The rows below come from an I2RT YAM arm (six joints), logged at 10 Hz.
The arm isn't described. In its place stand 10 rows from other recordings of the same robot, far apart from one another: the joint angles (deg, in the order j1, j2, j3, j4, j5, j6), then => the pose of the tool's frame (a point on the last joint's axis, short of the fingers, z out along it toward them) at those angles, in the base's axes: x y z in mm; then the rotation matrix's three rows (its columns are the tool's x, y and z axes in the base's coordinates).
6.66 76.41 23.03 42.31 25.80 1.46 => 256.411 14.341 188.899; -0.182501 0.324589 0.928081; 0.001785 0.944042 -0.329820; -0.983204 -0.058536 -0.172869
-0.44 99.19 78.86 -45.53 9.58 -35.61 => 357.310 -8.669 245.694; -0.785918 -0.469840 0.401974; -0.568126 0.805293 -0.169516; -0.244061 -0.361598 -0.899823
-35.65 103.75 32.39 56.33 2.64 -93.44 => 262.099 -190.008 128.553; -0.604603 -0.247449 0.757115; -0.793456 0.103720 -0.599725; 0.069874 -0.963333 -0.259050
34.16 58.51 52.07 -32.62 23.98 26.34 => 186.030 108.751 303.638; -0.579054 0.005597 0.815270; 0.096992 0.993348 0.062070; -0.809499 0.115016 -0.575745
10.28 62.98 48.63 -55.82 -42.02 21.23 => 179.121 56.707 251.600; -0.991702 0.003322 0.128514; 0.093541 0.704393 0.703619; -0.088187 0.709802 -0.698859
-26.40 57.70 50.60 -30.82 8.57 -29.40 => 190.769 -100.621 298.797; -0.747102 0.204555 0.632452; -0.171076 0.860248 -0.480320; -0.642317 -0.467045 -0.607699
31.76 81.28 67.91 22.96 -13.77 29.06 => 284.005 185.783 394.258; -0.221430 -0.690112 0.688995; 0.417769 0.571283 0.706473; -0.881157 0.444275 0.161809
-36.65 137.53 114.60 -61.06 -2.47 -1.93 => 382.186 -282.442 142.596; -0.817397 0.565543 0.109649; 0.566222 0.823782 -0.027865; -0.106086 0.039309 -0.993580
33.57 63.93 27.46 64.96 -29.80 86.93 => 180.900 141.288 303.297; -0.821278 -0.442065 0.360668; 0.494941 -0.237597 0.835812; -0.283789 0.864943 0.413929
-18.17 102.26 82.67 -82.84 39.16 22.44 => 282.901 -116.509 246.640; -0.814607 0.458297 -0.355498; 0.578867 0.603871 -0.547954; -0.036451 -0.652153 -0.757210
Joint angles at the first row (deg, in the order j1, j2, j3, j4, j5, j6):
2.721, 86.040, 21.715, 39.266, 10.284, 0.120
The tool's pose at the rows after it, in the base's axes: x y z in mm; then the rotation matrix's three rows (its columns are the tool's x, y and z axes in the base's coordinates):
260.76 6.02 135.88; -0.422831 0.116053 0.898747; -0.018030 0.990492 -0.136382; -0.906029 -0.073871 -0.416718
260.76 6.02 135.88; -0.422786 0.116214 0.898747; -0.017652 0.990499 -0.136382; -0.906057 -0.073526 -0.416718
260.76 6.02 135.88; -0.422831 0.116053 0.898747; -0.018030 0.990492 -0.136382; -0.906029 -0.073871 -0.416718
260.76 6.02 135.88; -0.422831 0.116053 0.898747; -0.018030 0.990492 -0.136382; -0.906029 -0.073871 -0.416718
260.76 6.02 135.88; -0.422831 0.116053 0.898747; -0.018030 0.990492 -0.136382; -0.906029 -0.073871 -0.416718
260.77 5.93 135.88; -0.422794 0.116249 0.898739; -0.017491 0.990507 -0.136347; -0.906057 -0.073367 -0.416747
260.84 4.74 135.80; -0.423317 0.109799 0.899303; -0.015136 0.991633 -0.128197; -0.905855 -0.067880 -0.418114
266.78 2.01 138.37; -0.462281 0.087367 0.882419; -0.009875 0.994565 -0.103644; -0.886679 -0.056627 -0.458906
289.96 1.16 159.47; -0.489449 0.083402 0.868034; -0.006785 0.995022 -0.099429; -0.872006 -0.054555 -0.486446
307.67 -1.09 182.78; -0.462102 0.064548 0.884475; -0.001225 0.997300 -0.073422; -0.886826 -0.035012 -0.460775
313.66 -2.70 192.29; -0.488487 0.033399 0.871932; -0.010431 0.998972 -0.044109; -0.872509 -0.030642 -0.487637
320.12 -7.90 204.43; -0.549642 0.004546 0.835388; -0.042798 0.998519 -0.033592; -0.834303 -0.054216 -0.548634
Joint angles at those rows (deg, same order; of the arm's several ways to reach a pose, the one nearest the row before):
2.722, 86.039, 21.714, 39.266, 10.306, 0.120
2.722, 86.039, 21.714, 39.266, 10.306, 0.142
2.722, 86.039, 21.714, 39.266, 10.306, 0.120
2.722, 86.039, 21.714, 39.266, 10.306, 0.120
2.722, 86.039, 21.714, 39.266, 10.306, 0.120
2.699, 86.040, 21.715, 39.266, 10.283, 0.142
2.328, 86.041, 21.714, 39.246, 9.475, 0.120
1.387, 85.997, 24.076, 34.371, 7.179, 0.076
1.039, 86.279, 31.987, 24.970, 6.613, 0.121
0.316, 86.347, 37.890, 20.928, 4.491, 0.076
-0.229, 86.216, 41.124, 15.880, 2.328, -0.710
-1.323, 86.257, 46.041, 6.939, 0.819, -3.180

